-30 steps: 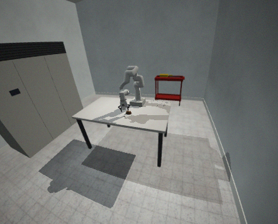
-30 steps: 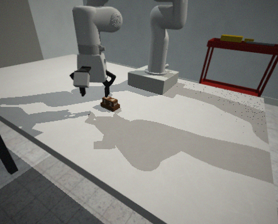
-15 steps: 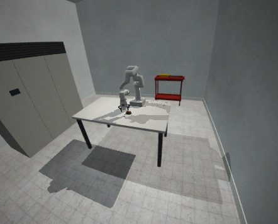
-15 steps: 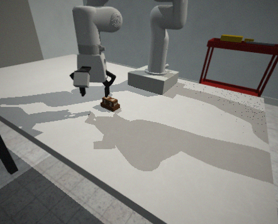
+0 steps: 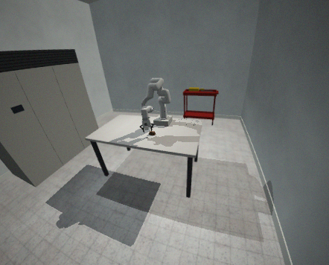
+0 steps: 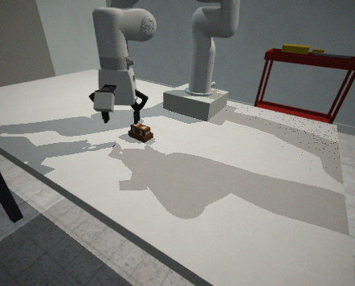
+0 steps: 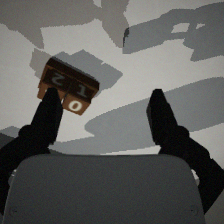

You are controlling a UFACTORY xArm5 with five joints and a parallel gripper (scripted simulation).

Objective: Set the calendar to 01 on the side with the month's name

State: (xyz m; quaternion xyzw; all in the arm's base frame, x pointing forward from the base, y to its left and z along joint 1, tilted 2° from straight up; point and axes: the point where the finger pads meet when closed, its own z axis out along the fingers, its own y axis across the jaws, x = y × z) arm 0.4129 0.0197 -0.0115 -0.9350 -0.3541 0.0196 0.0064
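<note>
Now: the calendar tray 6 cm below my hand, 6 cm behind it and 2 cm to the left of it.
</note>
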